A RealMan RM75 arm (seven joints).
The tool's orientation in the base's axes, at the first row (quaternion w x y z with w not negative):
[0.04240, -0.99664, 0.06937, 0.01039]
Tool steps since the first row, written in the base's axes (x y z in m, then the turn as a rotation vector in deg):
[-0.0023, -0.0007, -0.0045, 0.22, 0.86, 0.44]
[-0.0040, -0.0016, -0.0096, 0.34, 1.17, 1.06]
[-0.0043, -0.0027, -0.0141, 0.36, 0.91, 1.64]
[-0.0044, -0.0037, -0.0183, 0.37, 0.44, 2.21]
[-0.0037, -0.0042, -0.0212, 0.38, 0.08, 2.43]
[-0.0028, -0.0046, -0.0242, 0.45, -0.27, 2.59]
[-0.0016, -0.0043, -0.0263, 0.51, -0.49, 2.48]
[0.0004, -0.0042, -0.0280, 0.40, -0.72, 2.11]
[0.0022, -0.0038, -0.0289, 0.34, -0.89, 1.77]
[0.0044, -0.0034, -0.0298, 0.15, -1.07, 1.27]
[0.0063, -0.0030, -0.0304, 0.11, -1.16, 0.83]
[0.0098, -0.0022, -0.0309, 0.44, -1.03, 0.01]
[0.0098, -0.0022, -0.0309, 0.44, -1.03, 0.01]
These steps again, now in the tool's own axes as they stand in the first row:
[-0.0021, 0.0014, 0.0045, 0.09, -0.92, -0.37]
[-0.0035, 0.0029, 0.0095, 0.15, -1.29, -0.96]
[-0.0035, 0.0044, 0.0139, 0.19, -1.08, -1.56]
[-0.0034, 0.0058, 0.0180, 0.25, -0.67, -2.17]
[-0.0025, 0.0064, 0.0208, 0.30, -0.33, -2.42]
[-0.0015, 0.0069, 0.0238, 0.41, -0.01, -2.61]
[-0.0003, 0.0067, 0.0259, 0.51, 0.21, -2.52]
[0.0017, 0.0064, 0.0275, 0.44, 0.48, -2.17]
[0.0035, 0.0058, 0.0284, 0.41, 0.68, -1.84]
[0.0056, 0.0052, 0.0293, 0.26, 0.93, -1.36]
[0.0075, 0.0046, 0.0299, 0.25, 1.06, -0.93]
[0.0108, 0.0034, 0.0304, 0.58, 0.95, -0.11]
[0.0108, 0.0034, 0.0304, 0.58, 0.95, -0.11]

